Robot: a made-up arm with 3 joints. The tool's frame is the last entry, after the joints.
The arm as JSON. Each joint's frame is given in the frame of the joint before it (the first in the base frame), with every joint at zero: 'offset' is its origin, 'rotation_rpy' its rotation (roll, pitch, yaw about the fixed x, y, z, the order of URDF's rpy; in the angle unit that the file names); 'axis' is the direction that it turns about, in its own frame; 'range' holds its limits. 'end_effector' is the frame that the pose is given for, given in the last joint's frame.
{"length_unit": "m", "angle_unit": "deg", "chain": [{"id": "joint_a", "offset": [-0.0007, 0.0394, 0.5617], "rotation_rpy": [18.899, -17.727, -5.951], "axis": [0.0, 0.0, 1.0], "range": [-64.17, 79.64]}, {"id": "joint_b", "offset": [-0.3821, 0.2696, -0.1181], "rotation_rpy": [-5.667, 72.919, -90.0], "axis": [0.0, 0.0, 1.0], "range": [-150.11, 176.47]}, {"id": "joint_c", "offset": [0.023, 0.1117, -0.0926], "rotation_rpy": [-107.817, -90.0, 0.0], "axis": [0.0, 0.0, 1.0], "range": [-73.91, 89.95]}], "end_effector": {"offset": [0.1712, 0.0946, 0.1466], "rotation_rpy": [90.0, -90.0, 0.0]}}
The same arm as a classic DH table. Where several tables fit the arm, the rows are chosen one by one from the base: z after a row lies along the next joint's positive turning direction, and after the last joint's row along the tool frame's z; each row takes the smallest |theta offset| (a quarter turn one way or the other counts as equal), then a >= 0, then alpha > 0; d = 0 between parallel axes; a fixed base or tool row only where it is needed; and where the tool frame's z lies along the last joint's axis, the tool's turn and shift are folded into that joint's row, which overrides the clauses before.
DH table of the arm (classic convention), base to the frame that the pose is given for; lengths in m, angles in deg. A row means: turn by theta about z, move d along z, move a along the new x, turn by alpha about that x. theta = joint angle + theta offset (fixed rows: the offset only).
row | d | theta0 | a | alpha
base (fixed) | 0.6159 | -47.6 | -0.0296 | 25.69
joint_a | -0.0842 | 50.55 | -0.3522 | 73
joint_b | -0.4143 | 70.45 | 0.0123 | 90
joint_c | 0.26 | 90 | 0.1712 | 90
tool (fixed) | -0.0946 | 90 | 0 | 0
Joint limits (deg, base to tool): -64.17..79.64 -150.11..176.47 -73.91..89.95

